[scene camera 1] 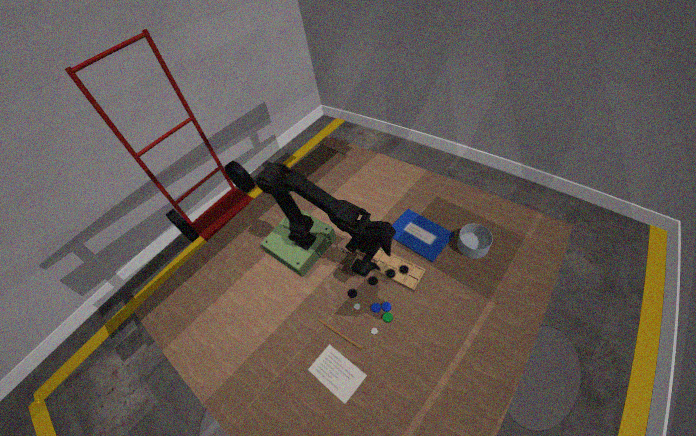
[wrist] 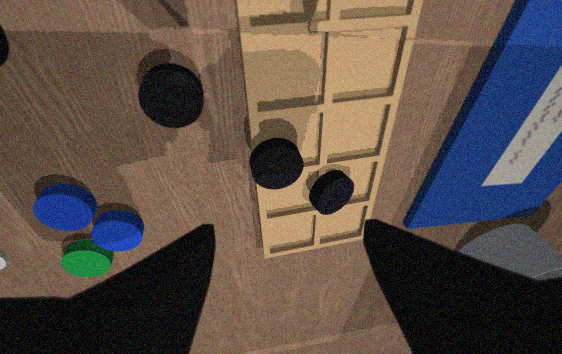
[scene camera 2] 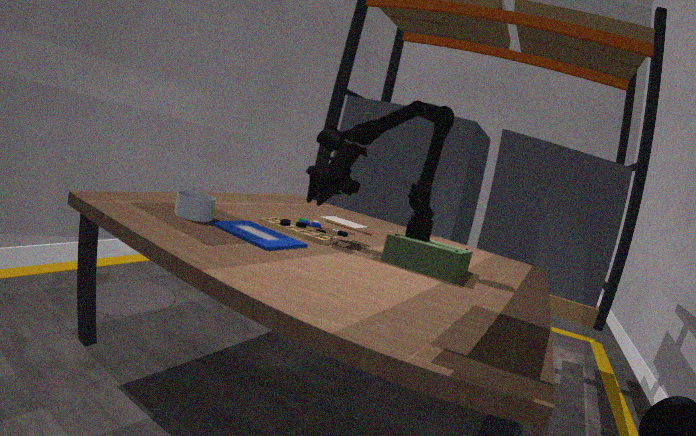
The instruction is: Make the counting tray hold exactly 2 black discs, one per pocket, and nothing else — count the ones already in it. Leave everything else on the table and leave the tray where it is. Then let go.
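Observation:
A wooden counting tray (scene camera 1: 413, 281) (scene camera 2: 321, 237) (wrist: 265, 240) has two columns of pockets. One black disc (scene camera 1: 390, 273) (wrist: 276, 163) is at the tray's left column and overlaps its left rim; I cannot tell if it sits flat. A second black disc (scene camera 1: 403, 269) (wrist: 331, 191) looks tilted, across the dividers beside it. A third black disc (scene camera 1: 372, 280) (wrist: 171, 95) lies on the table beside the tray, and another black disc (scene camera 1: 351, 293) (wrist: 2, 46) lies farther off. My gripper (wrist: 290, 232) is open and empty, above the tray; its fingertips are hard to make out in the scene views.
Two blue discs (scene camera 1: 375, 307) (wrist: 65, 206), a green disc (scene camera 1: 387, 317) (wrist: 86, 258) and small white pieces (scene camera 1: 374, 331) lie nearby. A blue board (scene camera 1: 439, 246) (wrist: 450, 165) and a grey bin (scene camera 1: 477, 251) (scene camera 2: 195, 207) stand past the tray. A stick (scene camera 1: 340, 333) and paper (scene camera 1: 337, 373) lie beyond the discs.

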